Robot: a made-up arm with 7 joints. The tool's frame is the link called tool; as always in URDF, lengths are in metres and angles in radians. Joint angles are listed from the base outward. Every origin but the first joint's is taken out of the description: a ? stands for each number. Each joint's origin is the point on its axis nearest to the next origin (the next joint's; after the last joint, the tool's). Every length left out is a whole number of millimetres.
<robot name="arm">
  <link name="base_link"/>
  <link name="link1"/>
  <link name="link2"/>
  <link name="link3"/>
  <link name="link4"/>
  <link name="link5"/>
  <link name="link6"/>
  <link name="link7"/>
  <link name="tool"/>
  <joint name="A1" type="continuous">
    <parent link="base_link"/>
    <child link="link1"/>
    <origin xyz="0 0 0.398" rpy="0 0 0"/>
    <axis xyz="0 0 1"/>
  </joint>
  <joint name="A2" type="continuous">
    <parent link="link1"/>
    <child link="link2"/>
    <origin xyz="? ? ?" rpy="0 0 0"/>
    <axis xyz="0 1 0"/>
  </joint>
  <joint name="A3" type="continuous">
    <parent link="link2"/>
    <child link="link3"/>
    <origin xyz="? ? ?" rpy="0 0 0"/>
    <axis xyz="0 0 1"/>
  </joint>
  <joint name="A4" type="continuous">
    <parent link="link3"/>
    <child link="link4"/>
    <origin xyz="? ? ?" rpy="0 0 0"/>
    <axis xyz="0 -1 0"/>
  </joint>
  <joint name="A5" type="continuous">
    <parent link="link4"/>
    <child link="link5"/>
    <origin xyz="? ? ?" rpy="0 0 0"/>
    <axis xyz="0 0 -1"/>
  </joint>
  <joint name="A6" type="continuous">
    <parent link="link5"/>
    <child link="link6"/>
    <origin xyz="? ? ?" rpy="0 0 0"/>
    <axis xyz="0 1 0"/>
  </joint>
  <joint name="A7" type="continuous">
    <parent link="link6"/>
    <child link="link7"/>
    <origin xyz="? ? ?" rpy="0 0 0"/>
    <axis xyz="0 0 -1"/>
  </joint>
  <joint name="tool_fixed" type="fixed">
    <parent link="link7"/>
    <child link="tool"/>
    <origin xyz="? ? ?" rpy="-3.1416 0 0"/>
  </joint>
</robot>
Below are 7 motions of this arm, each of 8 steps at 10 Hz.
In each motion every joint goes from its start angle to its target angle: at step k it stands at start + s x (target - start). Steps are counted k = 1, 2, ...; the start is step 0. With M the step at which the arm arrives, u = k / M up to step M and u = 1 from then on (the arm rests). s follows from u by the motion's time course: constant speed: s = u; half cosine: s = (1 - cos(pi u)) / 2; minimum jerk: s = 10 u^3 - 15 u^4 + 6 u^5.
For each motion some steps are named. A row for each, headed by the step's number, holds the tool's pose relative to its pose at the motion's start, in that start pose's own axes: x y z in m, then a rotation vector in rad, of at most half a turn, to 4 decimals.
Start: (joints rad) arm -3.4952 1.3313 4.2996 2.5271 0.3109 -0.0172 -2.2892
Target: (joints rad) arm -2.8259 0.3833 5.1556 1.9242 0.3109 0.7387 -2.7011
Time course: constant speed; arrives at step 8
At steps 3, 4, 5, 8:
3: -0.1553 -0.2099 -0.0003 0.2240 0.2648 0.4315
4: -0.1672 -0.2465 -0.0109 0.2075 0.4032 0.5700
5: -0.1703 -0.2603 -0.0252 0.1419 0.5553 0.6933
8: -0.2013 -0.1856 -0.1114 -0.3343 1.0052 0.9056

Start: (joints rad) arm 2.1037 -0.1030 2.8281 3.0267 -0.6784 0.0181 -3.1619
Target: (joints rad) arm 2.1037 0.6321 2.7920 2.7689 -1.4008 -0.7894 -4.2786
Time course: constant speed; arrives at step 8
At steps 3, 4, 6, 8:
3: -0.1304 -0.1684 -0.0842 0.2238 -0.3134 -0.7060
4: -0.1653 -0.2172 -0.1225 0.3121 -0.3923 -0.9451
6: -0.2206 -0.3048 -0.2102 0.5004 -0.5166 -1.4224
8: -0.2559 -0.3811 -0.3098 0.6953 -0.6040 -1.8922

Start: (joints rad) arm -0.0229 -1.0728 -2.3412 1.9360 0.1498 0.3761 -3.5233
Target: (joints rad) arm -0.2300 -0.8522 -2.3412 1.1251 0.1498 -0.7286 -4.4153
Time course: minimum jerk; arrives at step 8
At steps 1, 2, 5, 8:
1: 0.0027 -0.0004 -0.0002 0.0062 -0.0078 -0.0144
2: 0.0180 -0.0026 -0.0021 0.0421 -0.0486 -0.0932
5: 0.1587 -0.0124 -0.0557 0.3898 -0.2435 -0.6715
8: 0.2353 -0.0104 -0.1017 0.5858 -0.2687 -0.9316

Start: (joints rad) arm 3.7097 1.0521 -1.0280 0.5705 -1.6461 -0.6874 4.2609
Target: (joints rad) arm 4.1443 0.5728 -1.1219 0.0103 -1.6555 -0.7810 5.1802
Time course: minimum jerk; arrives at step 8
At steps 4, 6, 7, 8:
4: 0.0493 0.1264 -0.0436 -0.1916 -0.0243 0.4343
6: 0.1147 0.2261 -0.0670 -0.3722 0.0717 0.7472
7: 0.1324 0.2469 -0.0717 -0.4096 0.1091 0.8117
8: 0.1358 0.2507 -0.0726 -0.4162 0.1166 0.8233

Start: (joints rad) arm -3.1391 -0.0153 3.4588 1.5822 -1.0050 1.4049 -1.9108
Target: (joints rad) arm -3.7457 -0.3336 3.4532 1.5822 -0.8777 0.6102 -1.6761
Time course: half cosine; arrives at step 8
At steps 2, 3, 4, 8:
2: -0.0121 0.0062 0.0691 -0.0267 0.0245 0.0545
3: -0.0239 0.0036 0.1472 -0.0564 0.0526 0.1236
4: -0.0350 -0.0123 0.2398 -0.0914 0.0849 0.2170
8: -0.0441 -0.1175 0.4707 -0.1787 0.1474 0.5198

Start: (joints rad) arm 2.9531 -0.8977 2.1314 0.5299 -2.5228 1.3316 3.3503
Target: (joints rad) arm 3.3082 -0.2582 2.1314 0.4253 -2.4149 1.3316 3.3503
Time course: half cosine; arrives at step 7
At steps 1, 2, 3, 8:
1: 0.0084 -0.0115 -0.0019 0.0033 0.0051 0.0322
2: 0.0322 -0.0427 -0.0088 0.0140 0.0157 0.1228
3: 0.0670 -0.0851 -0.0233 0.0333 0.0211 0.2539
8: 0.1724 -0.1919 -0.0952 0.1181 -0.0352 0.6457

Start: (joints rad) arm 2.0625 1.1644 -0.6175 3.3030 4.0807 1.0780 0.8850
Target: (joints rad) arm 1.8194 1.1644 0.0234 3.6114 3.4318 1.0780 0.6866
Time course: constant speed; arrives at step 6
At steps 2, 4, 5, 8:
2: -0.0774 0.0286 0.0746 -0.1143 -0.0512 -0.1083
4: -0.1800 0.0636 0.1481 -0.2343 -0.1277 -0.2524
5: -0.2402 0.0838 0.1814 -0.2928 -0.1743 -0.3389
8: -0.3057 0.1059 0.2109 -0.3485 -0.2257 -0.4350

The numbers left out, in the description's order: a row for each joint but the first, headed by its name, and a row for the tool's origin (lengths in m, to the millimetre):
A2: 0 0 0
A3: 0 0 0.403
A4: 0.059 0 0
A5: 0.123 0 -0.544
A6: 0 0 0
A7: 0.1 0 -0.128
tool: 0 0 0

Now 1 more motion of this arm.
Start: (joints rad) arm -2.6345 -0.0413 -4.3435 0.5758 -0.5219 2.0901 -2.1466
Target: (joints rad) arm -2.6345 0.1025 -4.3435 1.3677 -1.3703 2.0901 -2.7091
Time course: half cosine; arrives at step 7
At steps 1, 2, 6, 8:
1: -0.0093 -0.0180 -0.0172 -0.0183 -0.0421 0.0058
2: -0.0327 -0.0739 -0.0626 -0.0630 -0.1554 0.0296
6: -0.0807 -0.4853 -0.1777 -0.1629 -0.5758 0.3325
8: -0.0790 -0.5149 -0.1748 -0.1629 -0.5873 0.3594

